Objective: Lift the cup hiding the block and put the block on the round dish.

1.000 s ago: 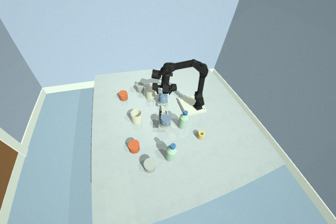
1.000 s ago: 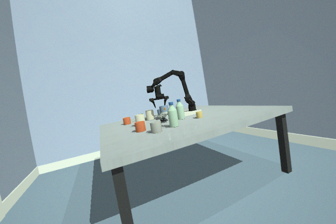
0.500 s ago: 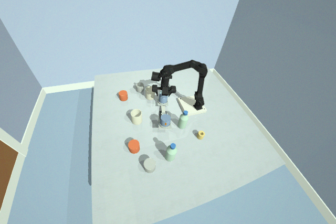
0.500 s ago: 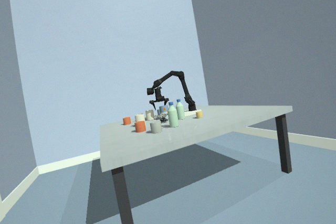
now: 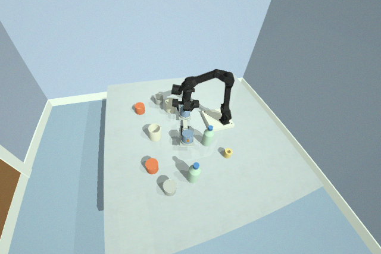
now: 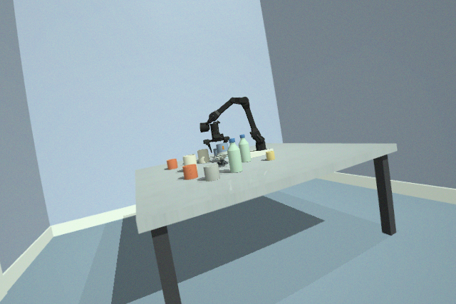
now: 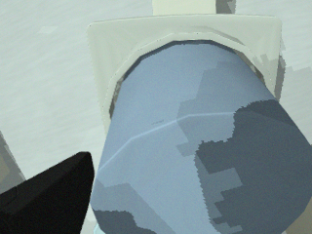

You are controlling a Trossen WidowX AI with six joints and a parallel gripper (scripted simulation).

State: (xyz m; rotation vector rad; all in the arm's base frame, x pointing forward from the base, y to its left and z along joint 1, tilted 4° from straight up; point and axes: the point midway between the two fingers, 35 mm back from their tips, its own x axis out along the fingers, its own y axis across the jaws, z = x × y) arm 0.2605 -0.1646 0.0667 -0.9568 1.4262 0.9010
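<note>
The balance is 130 mm to the left of my gripper tip, 50 mm ahead of it and 30 mm below it.
</note>
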